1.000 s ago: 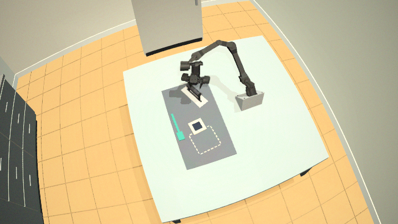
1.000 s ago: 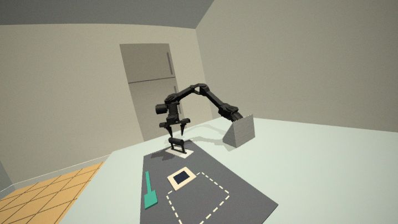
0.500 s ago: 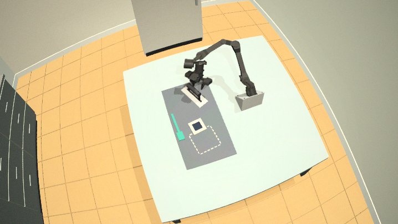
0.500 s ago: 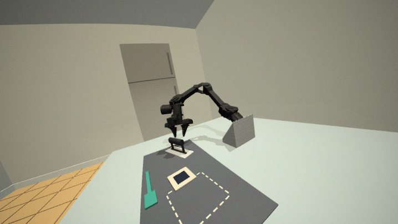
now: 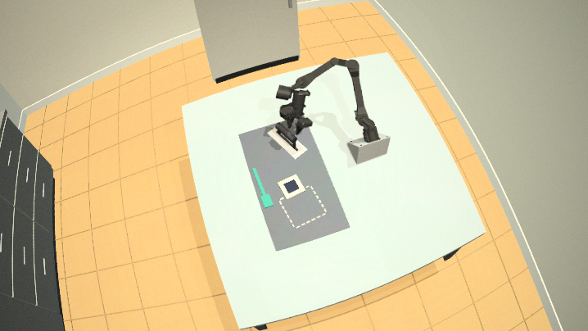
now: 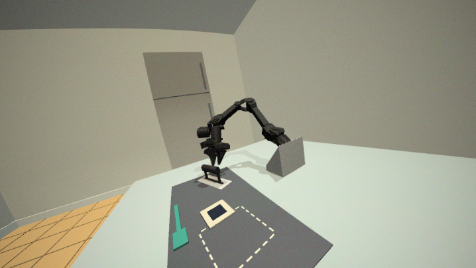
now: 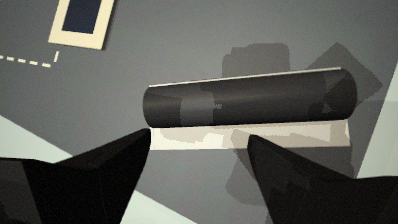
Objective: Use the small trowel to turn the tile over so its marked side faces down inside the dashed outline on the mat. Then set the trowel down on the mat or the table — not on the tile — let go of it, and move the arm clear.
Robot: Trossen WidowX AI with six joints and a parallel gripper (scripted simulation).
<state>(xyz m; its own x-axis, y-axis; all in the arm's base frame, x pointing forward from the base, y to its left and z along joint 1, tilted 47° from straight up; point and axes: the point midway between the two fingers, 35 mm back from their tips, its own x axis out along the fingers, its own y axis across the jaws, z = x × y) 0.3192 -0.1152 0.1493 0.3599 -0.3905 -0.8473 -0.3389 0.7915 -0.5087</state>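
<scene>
Right now the grey mat is 190 mm to the left of my gripper tip, 100 mm below it and 70 mm ahead of it. Round my gripper tip: square tile (230 mm to the left, 80 mm below, 80 mm ahead); green trowel (210 mm to the left, 210 mm ahead, 80 mm below).
</scene>
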